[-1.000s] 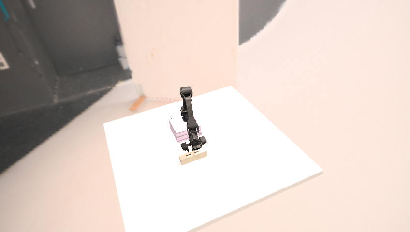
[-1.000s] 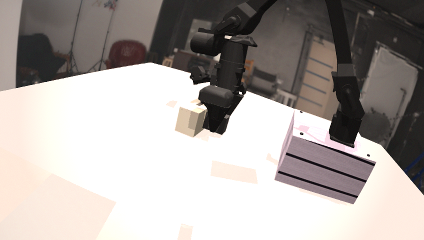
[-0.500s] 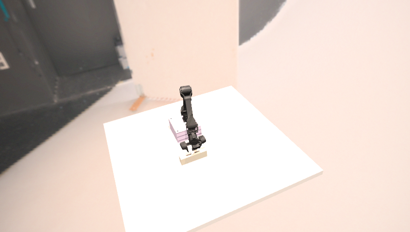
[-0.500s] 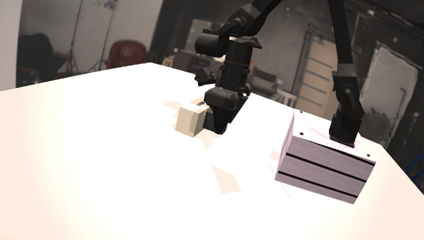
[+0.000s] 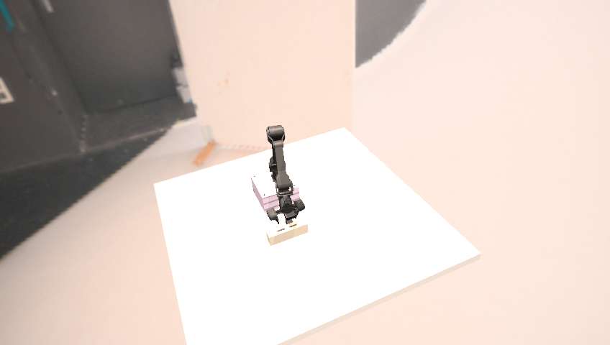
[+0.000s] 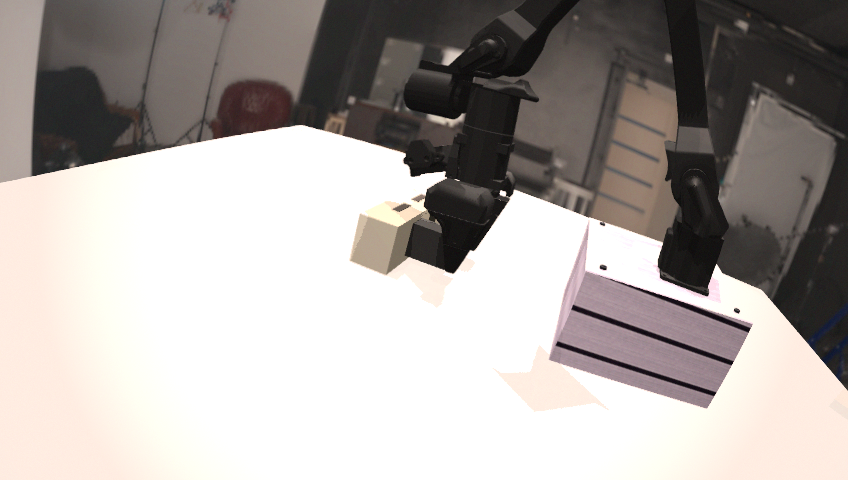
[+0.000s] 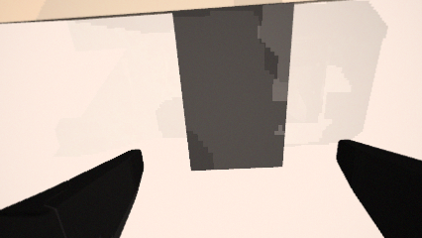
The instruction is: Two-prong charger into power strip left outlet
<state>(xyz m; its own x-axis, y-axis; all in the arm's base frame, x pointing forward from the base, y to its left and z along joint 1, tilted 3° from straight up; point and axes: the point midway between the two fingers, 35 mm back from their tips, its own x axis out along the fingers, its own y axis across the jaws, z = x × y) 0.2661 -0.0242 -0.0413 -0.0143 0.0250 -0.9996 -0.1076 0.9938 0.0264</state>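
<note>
My gripper tip is now 5 cm short of the black two-prong charger, 1 cm to the right of it and 1 cm below it.
</note>
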